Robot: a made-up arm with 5 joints. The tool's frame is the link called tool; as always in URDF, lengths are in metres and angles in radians. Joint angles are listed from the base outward.
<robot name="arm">
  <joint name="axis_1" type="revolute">
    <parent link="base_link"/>
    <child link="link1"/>
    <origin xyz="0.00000 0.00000 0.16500"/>
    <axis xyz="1 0 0"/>
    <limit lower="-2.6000" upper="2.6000"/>
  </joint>
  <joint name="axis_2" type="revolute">
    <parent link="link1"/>
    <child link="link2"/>
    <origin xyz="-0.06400 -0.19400 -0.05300"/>
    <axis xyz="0 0 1"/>
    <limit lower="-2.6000" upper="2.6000"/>
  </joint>
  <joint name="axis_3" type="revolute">
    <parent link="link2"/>
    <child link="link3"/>
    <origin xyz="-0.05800 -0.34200 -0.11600"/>
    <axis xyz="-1 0 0"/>
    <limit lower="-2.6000" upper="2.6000"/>
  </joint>
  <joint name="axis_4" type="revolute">
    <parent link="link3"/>
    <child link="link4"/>
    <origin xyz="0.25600 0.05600 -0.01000"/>
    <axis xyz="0 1 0"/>
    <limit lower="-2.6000" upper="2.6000"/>
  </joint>
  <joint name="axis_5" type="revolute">
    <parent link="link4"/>
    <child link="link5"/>
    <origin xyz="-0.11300 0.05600 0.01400"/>
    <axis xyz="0 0 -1"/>
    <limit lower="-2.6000" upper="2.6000"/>
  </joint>
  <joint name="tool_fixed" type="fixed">
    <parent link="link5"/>
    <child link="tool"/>
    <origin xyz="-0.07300 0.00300 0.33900"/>
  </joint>
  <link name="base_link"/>
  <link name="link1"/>
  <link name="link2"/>
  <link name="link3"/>
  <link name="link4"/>
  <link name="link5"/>
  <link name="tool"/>
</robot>
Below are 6 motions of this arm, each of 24 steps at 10 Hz.
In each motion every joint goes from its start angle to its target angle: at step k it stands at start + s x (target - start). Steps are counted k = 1, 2, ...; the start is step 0. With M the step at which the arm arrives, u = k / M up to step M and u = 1 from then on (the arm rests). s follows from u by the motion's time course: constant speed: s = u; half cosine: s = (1 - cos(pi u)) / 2; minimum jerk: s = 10 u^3 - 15 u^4 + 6 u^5.
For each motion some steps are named. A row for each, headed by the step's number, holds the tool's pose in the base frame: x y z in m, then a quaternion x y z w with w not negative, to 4 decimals.
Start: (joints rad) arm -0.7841 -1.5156 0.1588 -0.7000 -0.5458
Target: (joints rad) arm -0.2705 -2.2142 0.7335 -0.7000 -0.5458
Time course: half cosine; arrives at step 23
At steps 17, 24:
17: -0.1468 0.0094 0.0571 -0.5062 0.1089 -0.5770 0.6316
24: -0.1150 0.0185 0.0438 -0.4664 0.1911 -0.5982 0.6230

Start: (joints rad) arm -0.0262 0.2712 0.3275 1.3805 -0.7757
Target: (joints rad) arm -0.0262 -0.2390 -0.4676 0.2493 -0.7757
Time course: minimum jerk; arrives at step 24
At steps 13, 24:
13: 0.2358 -0.5232 0.3798 0.1835 0.3076 0.3603 0.8613
24: -0.0519 -0.6590 0.3750 0.2476 -0.0023 0.2838 0.9264

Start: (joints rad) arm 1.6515 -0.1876 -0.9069 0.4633 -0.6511
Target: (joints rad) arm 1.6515 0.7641 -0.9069 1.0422 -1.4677
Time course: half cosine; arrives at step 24
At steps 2, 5, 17, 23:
2: 0.0360 -0.0548 -0.6631 0.9263 -0.2168 0.2267 0.2086
5: 0.1093 -0.0508 -0.6550 0.9049 -0.2522 0.2916 0.1804
17: 0.5767 -0.0189 -0.2822 -0.5758 0.4026 -0.6929 0.1622
23: 0.6229 -0.0095 -0.1152 -0.4569 0.3897 -0.7514 0.2736

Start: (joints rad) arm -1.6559 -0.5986 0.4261 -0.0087 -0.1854
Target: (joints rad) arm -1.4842 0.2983 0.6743 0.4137 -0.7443
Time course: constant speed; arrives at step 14
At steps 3, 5, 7, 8, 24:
3: -0.0612 0.1191 0.4582 -0.8453 0.0401 -0.1273 0.5174
5: -0.0222 0.1129 0.4579 -0.8420 0.1270 -0.0823 0.5179
7: 0.0164 0.1050 0.4498 -0.8328 0.2103 -0.0364 0.5107
8: 0.0351 0.1005 0.4428 -0.8263 0.2504 -0.0134 0.5043
24: 0.1289 0.0714 0.3626 -0.7653 0.4631 0.1195 0.4308

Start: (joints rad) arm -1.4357 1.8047 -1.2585 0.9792 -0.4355
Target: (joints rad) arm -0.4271 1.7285 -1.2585 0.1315 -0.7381
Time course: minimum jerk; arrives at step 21
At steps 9, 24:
9: 0.5420 0.1219 -0.0144 0.1953 0.8574 0.3973 0.2624
24: 0.5823 -0.0106 0.1744 0.4314 0.4824 0.6874 0.3296

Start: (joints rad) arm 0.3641 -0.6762 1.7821 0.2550 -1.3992
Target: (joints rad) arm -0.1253 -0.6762 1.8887 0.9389 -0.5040
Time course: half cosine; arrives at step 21
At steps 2, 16, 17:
2: 0.0700 -0.1768 -0.2054 -0.2122 0.6728 0.2376 0.6677
16: 0.1910 -0.4513 -0.1519 -0.4533 0.6277 -0.3645 0.5174
17: 0.1959 -0.4692 -0.1436 -0.4640 0.6171 -0.3944 0.4983

